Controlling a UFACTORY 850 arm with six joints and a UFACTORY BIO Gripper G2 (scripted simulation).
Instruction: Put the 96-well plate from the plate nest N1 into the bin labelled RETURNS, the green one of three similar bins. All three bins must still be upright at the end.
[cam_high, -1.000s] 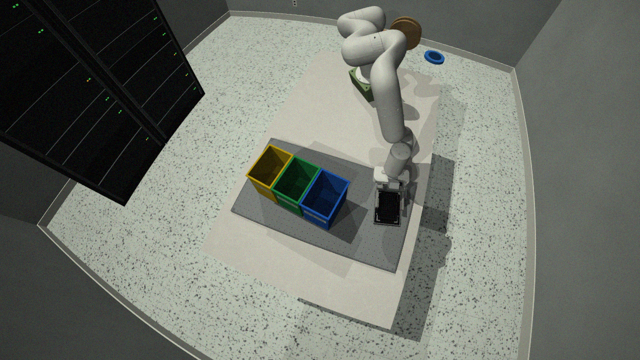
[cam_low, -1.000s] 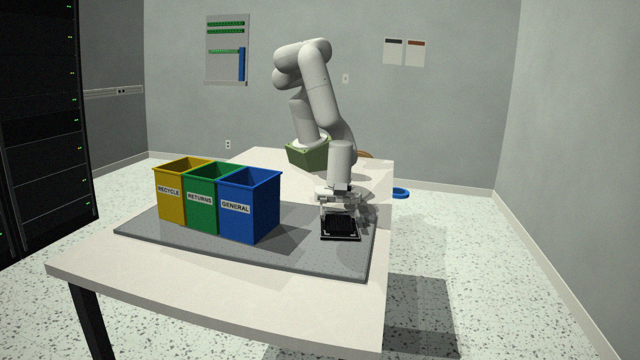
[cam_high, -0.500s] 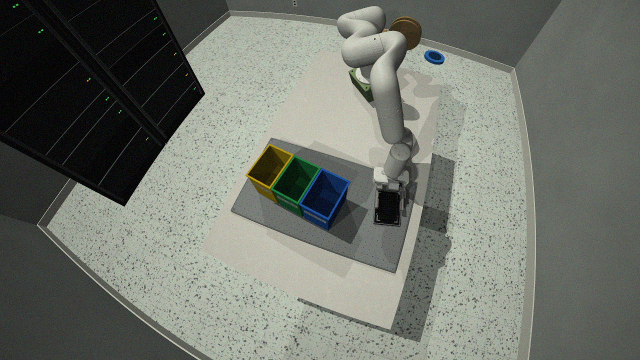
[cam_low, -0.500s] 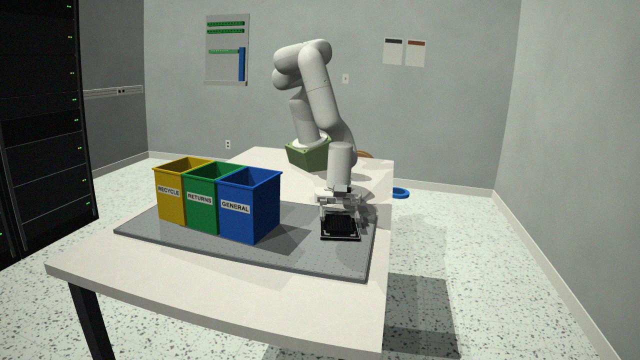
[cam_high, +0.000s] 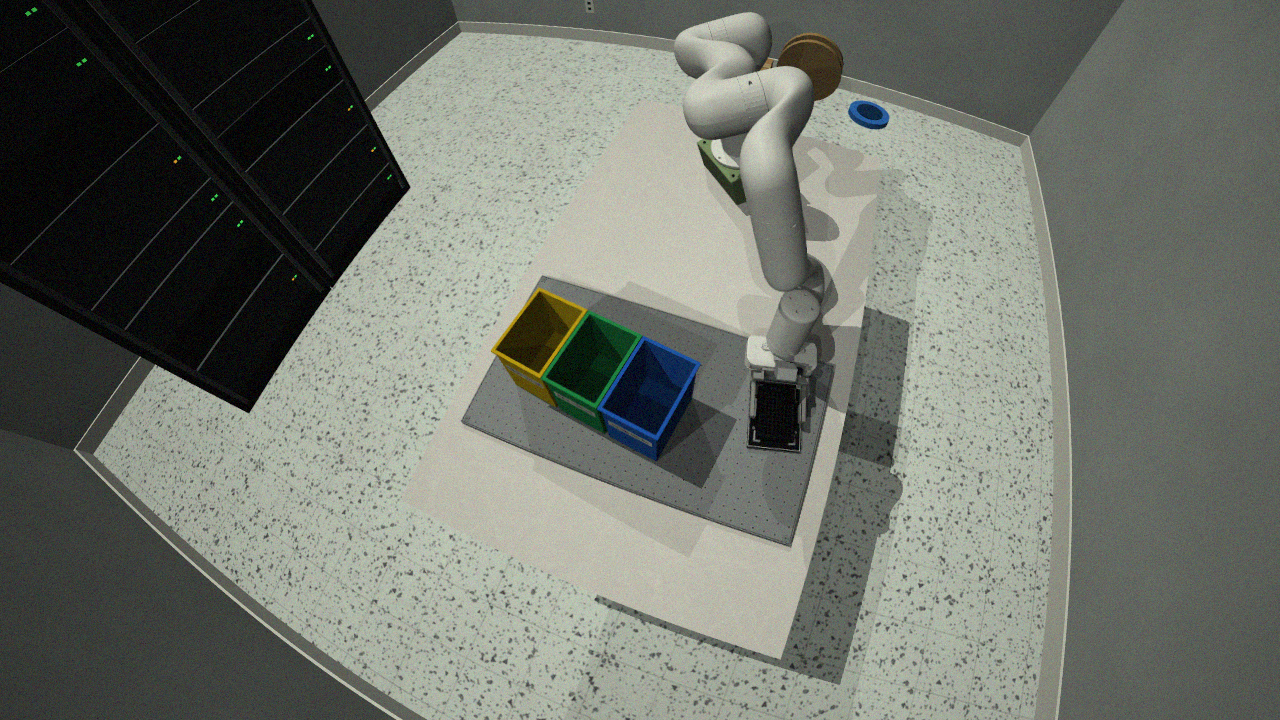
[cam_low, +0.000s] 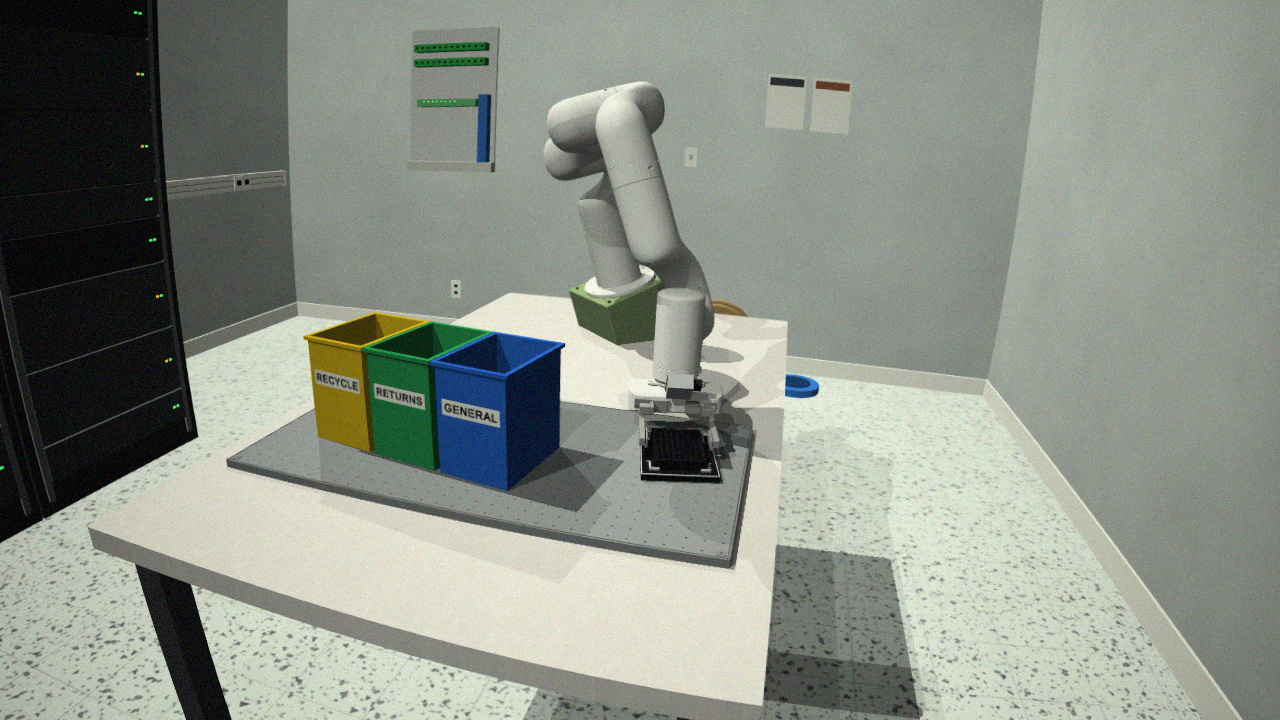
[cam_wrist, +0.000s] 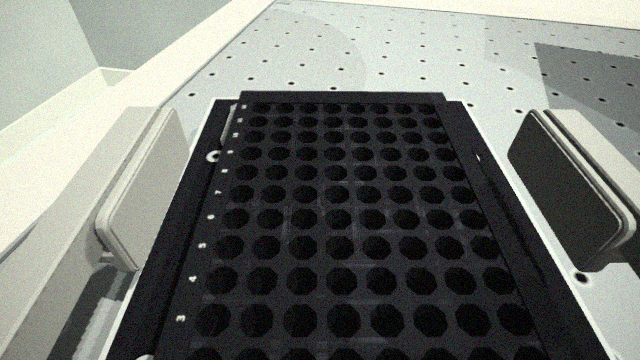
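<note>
The black 96-well plate is 20 mm below my hand. From my hand the other things lie so: black plate nest N1: 30 mm below; then blue general bin: 60 mm ahead, 280 mm to the right, 50 mm above; then green returns bin: 30 mm ahead, 400 mm to the right, 50 mm above.
</note>
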